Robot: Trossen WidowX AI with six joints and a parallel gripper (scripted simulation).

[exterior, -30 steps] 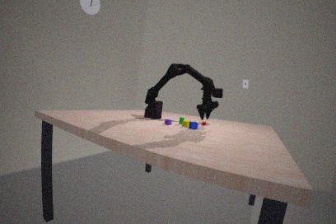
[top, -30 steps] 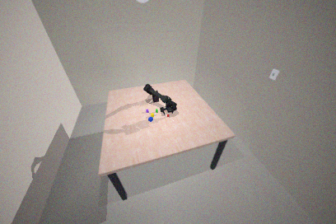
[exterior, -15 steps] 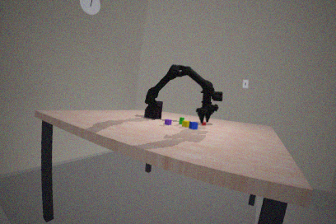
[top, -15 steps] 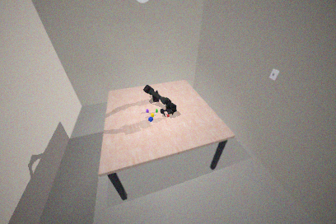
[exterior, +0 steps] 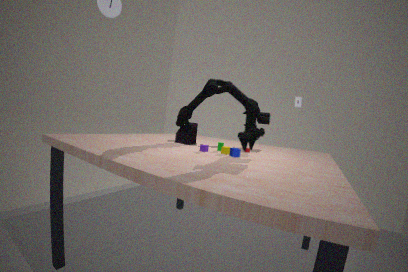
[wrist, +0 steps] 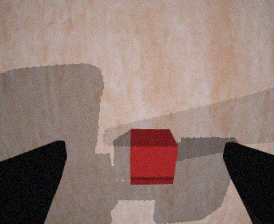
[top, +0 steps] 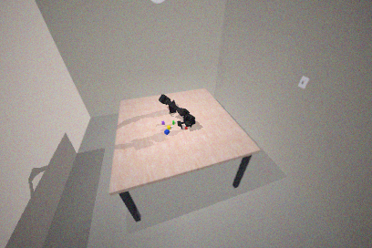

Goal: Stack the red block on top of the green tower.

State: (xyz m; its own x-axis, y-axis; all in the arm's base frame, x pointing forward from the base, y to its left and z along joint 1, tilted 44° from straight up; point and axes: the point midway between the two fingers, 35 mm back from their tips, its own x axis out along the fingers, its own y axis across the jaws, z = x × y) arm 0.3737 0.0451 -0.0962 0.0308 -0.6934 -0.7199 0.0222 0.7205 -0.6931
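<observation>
Right now the yellow block is 5 cm behind my gripper tip, 18 cm to the right of it and 1 cm above it. Also, from my gripper tip: purple block 14 cm behind, 24 cm to the right, 1 cm above; then red block right at my gripper tip; then blue block 2 cm ahead, 21 cm to the right, 1 cm above.
</observation>
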